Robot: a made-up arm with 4 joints.
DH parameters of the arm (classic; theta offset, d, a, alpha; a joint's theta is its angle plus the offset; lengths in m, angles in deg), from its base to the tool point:
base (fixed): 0 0.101 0 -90
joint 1: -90 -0.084 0.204 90
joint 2: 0 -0.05 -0.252 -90
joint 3: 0 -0.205 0.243 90
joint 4: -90 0.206 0.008 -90
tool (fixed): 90 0.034 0 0
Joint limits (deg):
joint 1: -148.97..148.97
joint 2: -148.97..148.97
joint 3: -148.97..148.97
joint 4: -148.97..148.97
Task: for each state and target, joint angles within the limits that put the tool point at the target. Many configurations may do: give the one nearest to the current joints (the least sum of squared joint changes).
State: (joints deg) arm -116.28 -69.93 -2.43 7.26
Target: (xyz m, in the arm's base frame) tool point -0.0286 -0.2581 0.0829
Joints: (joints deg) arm -119.72 -64.10 28.76 -30.49
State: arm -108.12 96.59 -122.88 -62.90
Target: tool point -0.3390 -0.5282 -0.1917
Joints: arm -99.85 82.15 -80.84 -63.80
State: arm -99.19 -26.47 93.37 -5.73
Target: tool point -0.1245 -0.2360 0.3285
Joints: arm -107.79 -52.24 73.14 -4.42
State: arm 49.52 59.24 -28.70 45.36
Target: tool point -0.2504 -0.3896 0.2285
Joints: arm 28.52 26.07 -64.87 55.48
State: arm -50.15 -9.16 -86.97 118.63
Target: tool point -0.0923 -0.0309 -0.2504
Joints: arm -6.10 -23.74 -106.29 96.96
